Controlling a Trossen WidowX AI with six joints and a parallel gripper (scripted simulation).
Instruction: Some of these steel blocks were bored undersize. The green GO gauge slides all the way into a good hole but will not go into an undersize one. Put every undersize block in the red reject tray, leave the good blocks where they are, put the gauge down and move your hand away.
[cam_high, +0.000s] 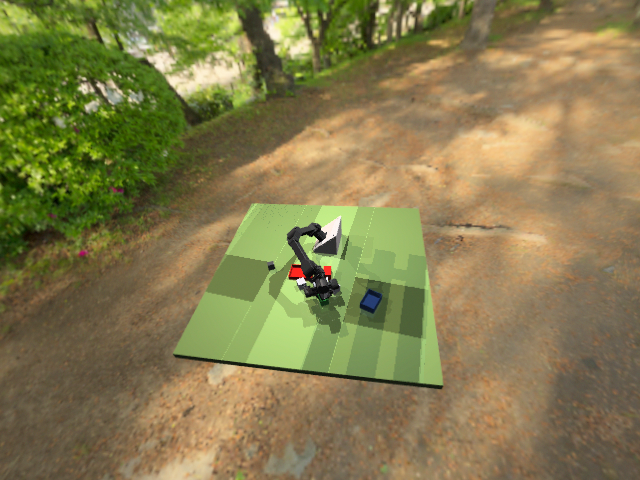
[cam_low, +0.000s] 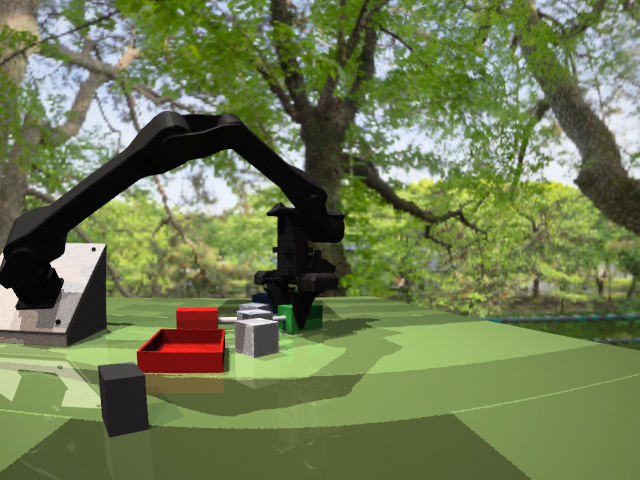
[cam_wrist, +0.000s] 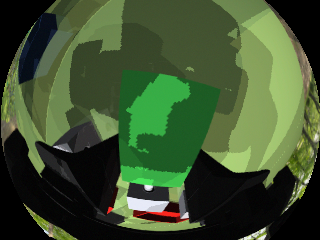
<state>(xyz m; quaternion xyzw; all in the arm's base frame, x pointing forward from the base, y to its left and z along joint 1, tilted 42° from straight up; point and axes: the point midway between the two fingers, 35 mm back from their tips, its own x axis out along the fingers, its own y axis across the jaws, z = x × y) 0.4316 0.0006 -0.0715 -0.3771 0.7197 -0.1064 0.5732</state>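
The red block lies 150 mm behind my gripper tip, 10 mm to the left of it and 10 mm above it. The rest, counted from my gripper tip: green GO gauge 20 mm above, 10 mm behind; blue tray 270 mm to the left, 10 mm ahead; red reject tray 180 mm behind, 150 mm to the right.
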